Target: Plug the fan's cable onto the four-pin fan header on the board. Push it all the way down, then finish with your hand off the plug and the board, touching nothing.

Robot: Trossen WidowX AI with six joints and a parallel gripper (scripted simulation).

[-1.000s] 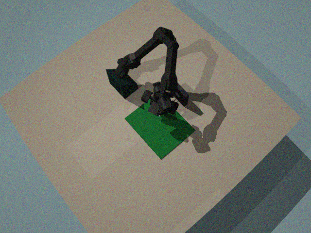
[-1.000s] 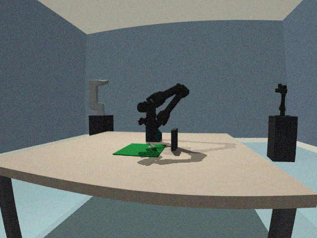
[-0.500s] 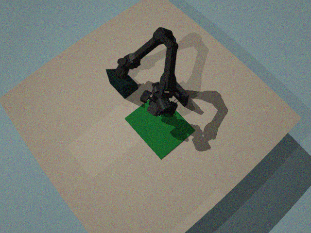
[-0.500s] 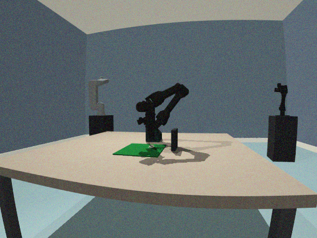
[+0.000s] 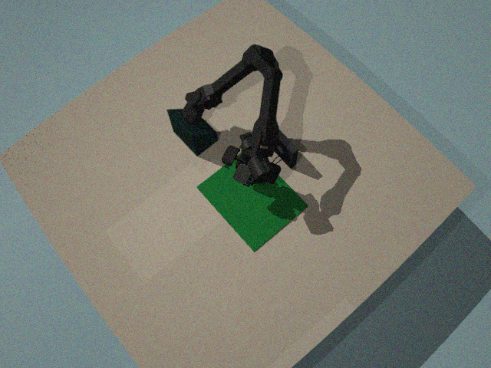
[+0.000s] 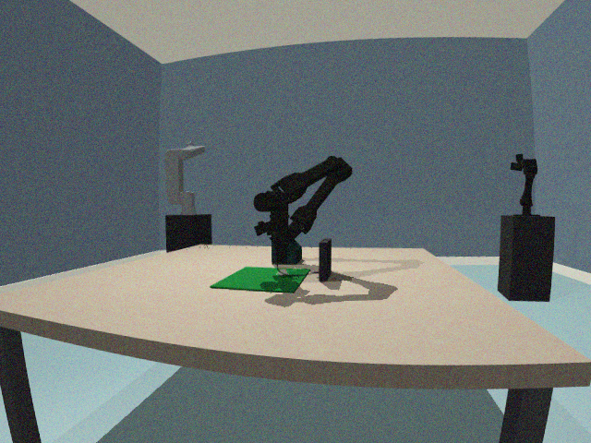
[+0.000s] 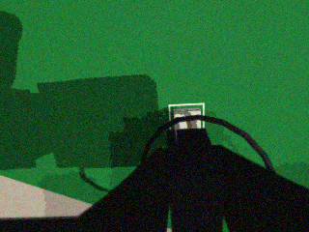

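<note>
Right now the white four-pin fan header is 1 cm behind my gripper tip, 1 cm to the left of it and 5 cm below it. The rest, counted from my gripper tip: dark fan plug 1 cm to the left, 1 cm above; green board 5 cm ahead, 3 cm to the right, 7 cm below; black fan 3 cm behind, 14 cm to the left.
</note>
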